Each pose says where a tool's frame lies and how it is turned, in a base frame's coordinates. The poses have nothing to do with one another.
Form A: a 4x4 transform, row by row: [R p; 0 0 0 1], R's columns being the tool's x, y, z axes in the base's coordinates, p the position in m. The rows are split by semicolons.
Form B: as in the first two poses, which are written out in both.
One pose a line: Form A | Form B
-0.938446 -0.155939 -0.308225 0.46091; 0.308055 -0.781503 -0.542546 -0.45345; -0.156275 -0.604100 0.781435 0.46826; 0 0 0 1 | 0.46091 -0.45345 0.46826 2.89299 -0.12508 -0.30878 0.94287
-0.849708 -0.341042 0.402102 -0.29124; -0.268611 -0.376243 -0.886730 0.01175; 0.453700 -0.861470 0.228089 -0.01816; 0 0 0 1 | -0.29124 0.01175 -0.01816 3.09535 0.27322 -0.55813 0.78348
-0.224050 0.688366 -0.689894 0.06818; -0.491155 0.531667 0.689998 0.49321; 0.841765 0.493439 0.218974 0.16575; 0 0 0 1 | 0.06818 0.49321 0.16575 1.80977 -0.10115 -0.78823 -0.60701
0.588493 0.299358 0.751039 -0.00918; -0.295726 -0.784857 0.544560 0.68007; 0.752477 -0.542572 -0.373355 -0.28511; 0 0 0 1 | -0.00918 0.68007 -0.28511 2.47327 -0.87718 -0.00116 -0.48016
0.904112 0.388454 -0.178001 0.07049; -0.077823 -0.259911 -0.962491 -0.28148; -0.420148 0.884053 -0.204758 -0.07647; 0 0 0 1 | 0.07049 -0.28148 -0.07647 1.85488 0.96182 0.12613 -0.24287
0.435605 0.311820 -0.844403 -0.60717; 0.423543 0.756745 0.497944 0.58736; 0.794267 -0.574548 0.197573 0.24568; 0 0 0 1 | -0.60717 0.58736 0.24568 1.37458 -0.54674 -0.83536 0.05695
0.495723 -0.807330 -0.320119 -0.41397; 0.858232 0.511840 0.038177 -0.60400; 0.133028 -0.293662 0.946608 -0.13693; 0 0 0 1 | -0.41397 -0.60400 -0.13693 1.07346 -0.18879 -0.25780 0.94757
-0.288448 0.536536 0.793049 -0.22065; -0.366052 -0.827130 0.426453 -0.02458; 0.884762 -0.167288 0.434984 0.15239; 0 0 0 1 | -0.22065 -0.02458 0.15239 2.56863 -0.54760 -0.08459 -0.83245
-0.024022 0.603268 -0.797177 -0.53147; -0.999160 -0.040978 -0.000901 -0.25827; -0.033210 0.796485 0.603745 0.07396; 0 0 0 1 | -0.53147 -0.25827 0.07396 1.80352 0.40974 -0.39257 -0.82341
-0.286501 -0.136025 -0.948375 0.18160; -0.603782 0.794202 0.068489 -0.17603; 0.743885 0.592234 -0.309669 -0.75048; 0 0 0 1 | 0.18160 -0.17603 -0.75048 1.98339 0.28586 -0.92364 -0.25530
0.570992 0.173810 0.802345 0.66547; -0.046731 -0.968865 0.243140 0.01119; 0.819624 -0.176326 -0.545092 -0.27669; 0 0 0 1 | 0.66547 0.01119 -0.27669 2.90220 -0.88453 -0.03644 -0.46506
